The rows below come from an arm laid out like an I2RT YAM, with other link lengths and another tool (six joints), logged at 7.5 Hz.
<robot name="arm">
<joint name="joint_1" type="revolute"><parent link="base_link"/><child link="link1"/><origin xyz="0 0 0.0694" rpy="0 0 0"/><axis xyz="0 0 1"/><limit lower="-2.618" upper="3.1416"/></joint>
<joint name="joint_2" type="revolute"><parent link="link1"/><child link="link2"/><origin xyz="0.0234 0.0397 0.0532" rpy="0 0 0"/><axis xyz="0 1 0"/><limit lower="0" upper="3.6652"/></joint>
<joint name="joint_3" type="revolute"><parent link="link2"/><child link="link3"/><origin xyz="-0.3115 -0.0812 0" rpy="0 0 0"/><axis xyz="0 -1 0"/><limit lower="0" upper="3.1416"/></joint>
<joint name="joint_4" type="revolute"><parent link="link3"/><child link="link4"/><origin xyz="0.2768 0.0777 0.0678" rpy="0 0 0"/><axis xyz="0 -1 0"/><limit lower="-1.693" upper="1.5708"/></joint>
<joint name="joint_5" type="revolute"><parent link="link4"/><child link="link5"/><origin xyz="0.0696 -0.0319 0.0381" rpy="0 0 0"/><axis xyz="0 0 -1"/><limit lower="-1.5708" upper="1.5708"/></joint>
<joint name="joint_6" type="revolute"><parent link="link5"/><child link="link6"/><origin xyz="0.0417 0 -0.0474" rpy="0 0 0"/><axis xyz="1 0 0"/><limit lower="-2.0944" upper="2.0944"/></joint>
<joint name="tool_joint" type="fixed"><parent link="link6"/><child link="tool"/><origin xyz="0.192 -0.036 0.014" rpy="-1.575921 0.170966 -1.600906"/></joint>
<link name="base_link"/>
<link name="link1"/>
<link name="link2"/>
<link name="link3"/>
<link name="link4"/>
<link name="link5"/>
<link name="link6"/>
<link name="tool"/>
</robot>
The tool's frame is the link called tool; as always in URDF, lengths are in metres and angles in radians.
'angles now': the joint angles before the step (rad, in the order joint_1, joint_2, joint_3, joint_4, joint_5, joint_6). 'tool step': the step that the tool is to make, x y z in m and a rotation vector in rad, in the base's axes. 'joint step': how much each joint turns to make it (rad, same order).
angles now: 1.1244, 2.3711, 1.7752, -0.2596, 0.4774, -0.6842
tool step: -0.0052, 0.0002, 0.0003, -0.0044, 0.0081, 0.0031
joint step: 0.0065, -0.0059, -0.0013, -0.0152, -0.0019, 0.0069
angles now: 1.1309, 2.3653, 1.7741, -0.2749, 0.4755, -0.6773
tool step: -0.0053, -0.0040, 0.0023, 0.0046, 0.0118, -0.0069
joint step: 0.0046, -0.0196, -0.0195, -0.0096, -0.0023, 0.0190
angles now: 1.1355, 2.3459, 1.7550, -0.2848, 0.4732, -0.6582
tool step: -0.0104, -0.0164, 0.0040, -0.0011, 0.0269, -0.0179
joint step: 0.0038, -0.0564, -0.0641, -0.0208, -0.0050, 0.0358
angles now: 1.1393, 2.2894, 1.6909, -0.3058, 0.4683, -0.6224
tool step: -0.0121, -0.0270, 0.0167, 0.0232, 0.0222, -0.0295
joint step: -0.0001, -0.1076, -0.1138, -0.0029, -0.0055, 0.0465
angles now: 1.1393, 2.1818, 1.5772, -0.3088, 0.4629, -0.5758
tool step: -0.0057, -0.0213, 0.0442, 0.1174, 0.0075, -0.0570
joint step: -0.0057, -0.1368, -0.0950, 0.0244, -0.0106, 0.0840
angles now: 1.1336, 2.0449, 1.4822, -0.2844, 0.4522, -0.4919
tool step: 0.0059, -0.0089, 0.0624, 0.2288, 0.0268, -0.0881
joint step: -0.0213, -0.1163, -0.0228, 0.0392, -0.0392, 0.1481
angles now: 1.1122, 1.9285, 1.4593, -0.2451, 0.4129, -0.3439
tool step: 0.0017, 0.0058, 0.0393, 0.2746, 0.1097, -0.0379
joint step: -0.0362, -0.0701, -0.0154, 0.0750, -0.1338, 0.1900
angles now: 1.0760, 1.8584, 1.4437, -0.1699, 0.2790, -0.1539
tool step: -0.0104, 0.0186, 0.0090, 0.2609, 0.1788, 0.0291
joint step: -0.0365, -0.0290, -0.0488, 0.1220, -0.2012, 0.2141
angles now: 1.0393, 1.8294, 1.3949, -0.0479, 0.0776, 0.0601
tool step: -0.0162, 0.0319, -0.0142, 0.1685, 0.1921, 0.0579
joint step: -0.0142, 0.0461, -0.0045, 0.0990, -0.1763, 0.1933
